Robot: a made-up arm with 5 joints.
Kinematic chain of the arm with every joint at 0, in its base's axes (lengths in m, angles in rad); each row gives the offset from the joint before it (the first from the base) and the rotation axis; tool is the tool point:
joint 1: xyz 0 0 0.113 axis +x
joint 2: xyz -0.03 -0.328 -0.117 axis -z
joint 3: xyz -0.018 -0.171 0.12 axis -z
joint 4: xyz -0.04 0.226 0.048 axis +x
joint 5: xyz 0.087 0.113 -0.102 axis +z
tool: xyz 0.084 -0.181 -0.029
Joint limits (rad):
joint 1: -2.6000..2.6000
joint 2: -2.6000..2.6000
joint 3: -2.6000..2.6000
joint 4: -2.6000..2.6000
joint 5: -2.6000..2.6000
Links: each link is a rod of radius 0.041 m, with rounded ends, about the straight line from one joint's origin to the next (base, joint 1, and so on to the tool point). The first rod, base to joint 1, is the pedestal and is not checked.
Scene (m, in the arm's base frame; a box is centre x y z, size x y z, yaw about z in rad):
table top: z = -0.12
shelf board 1: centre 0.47 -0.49 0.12 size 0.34 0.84 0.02 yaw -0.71
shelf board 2: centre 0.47 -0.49 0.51 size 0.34 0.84 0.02 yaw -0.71
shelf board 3: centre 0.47 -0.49 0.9 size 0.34 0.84 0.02 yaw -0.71
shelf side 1: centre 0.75 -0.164 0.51 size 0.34 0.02 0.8 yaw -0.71
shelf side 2: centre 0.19 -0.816 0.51 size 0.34 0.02 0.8 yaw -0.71
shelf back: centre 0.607 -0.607 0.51 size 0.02 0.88 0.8 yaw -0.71
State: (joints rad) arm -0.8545 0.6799 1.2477 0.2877 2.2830
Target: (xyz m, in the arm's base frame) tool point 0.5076 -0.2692 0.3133
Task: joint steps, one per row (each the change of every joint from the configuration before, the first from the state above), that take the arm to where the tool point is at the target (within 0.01 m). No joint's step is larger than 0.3 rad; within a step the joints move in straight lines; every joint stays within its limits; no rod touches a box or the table.
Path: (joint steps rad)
1: -0.1420 0.1320 -0.1305 -0.2424 0.0117
2: -0.1420 0.1320 -0.1305 -0.2425 0.0117
3: -0.1420 0.1321 -0.1305 -0.2424 0.0116
4: -0.1085 -0.2871 -0.0812 0.0900 0.0940
5: -0.1085 -0.2870 -0.0812 0.0901 0.0940
6: -0.1086 -0.2870 -0.0812 0.0900 0.0940
7: 0.2443 -0.0787 0.1417 0.1084 -0.0522
8: 0.2442 -0.0787 0.1417 0.1084 -0.0521
9: 0.2442 -0.0786 0.1418 0.1083 -0.0522
10: 0.2442 -0.0787 0.1417 0.1084 -0.0521

